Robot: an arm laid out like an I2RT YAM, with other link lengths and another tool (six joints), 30 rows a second.
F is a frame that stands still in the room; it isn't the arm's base.
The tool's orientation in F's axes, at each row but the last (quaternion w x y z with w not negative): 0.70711 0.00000 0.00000 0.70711; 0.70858 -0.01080 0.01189 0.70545; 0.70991 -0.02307 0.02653 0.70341; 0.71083 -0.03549 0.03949 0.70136; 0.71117 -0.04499 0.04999 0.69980; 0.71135 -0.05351 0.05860 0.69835; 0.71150 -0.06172 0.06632 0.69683
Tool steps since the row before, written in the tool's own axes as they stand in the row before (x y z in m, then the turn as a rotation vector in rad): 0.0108 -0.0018 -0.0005 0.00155 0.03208 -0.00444; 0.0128 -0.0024 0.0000 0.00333 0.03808 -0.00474; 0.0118 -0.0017 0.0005 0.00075 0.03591 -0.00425; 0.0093 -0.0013 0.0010 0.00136 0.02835 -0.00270; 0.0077 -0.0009 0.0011 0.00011 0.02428 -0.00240; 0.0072 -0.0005 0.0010 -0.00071 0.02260 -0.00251; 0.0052 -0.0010 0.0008 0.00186 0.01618 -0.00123
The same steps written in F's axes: 0.0018 0.0108 -0.0005 -0.03208 0.00155 -0.00444; 0.0025 0.0128 -0.0004 -0.03807 0.00335 -0.00479; 0.0018 0.0118 -0.0003 -0.03592 0.00079 -0.00413; 0.0014 0.0093 0.0000 -0.02835 0.00145 -0.00269; 0.0010 0.0078 0.0001 -0.02429 0.00019 -0.00225; 0.0006 0.0073 -0.0002 -0.02263 -0.00067 -0.00224; 0.0011 0.0052 -0.0002 -0.01615 0.00195 -0.00147
